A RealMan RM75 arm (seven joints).
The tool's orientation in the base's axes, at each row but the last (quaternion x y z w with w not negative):
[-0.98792, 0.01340, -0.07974, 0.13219]
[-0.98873, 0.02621, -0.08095, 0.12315]
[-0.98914, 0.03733, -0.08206, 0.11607]
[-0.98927, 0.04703, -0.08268, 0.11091]
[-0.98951, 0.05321, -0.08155, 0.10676]
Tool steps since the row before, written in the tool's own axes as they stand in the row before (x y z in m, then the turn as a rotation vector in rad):
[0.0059, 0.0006, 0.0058, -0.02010, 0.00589, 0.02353]
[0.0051, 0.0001, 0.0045, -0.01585, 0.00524, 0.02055]
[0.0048, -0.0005, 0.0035, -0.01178, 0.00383, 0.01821]
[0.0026, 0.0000, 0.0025, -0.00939, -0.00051, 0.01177]
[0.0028, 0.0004, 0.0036, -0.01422, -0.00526, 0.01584]
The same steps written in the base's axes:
[0.0068, 0.0006, -0.0048, -0.01608, 0.00137, -0.02706]
[0.0058, 0.0006, -0.0035, -0.01237, 0.00098, -0.02339]
[0.0053, 0.0008, -0.0025, -0.00868, 0.00145, -0.02019]
[0.0030, 0.0002, -0.0020, -0.00713, 0.00403, -0.01264]
[0.0033, 0.0000, -0.0031, -0.01075, 0.01006, -0.01624]

